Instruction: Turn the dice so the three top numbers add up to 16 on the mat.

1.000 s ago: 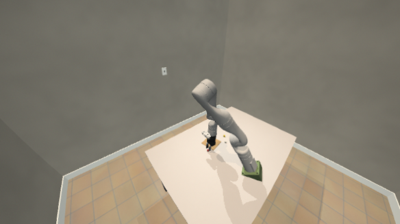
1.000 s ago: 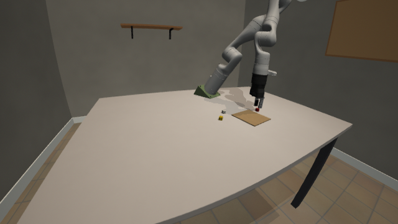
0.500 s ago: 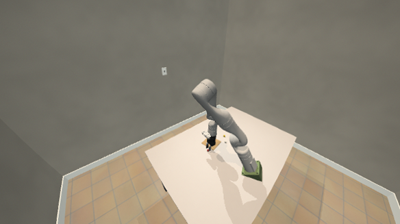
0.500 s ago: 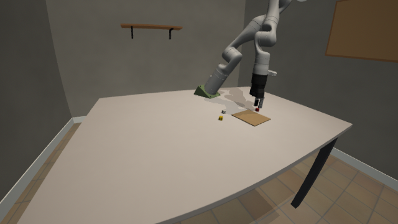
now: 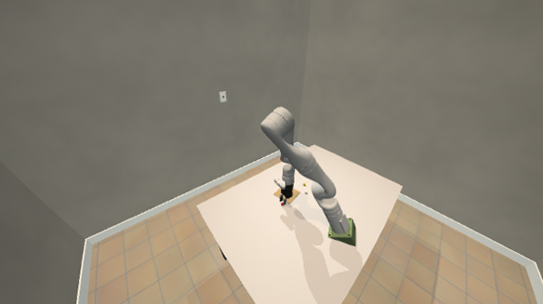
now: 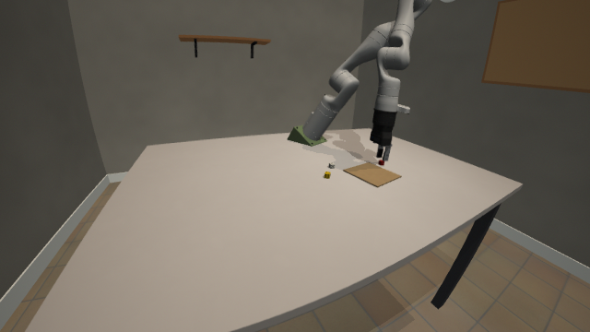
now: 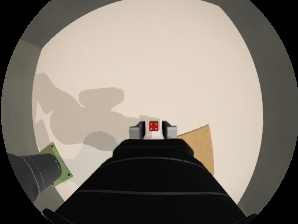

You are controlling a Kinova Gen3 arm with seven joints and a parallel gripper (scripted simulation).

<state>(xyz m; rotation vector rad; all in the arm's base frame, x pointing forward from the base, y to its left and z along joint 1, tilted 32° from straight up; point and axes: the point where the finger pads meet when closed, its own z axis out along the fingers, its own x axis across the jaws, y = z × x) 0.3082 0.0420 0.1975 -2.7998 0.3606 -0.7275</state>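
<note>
My hand is 3 cm above the red die. The rest, counted from my hand: white die: 20 cm to the right, 6 cm behind, 3 cm below; then tan mat: 10 cm to the right, 4 cm below, 4 cm ahead; then yellow die: 26 cm to the right, 3 cm below.
</note>
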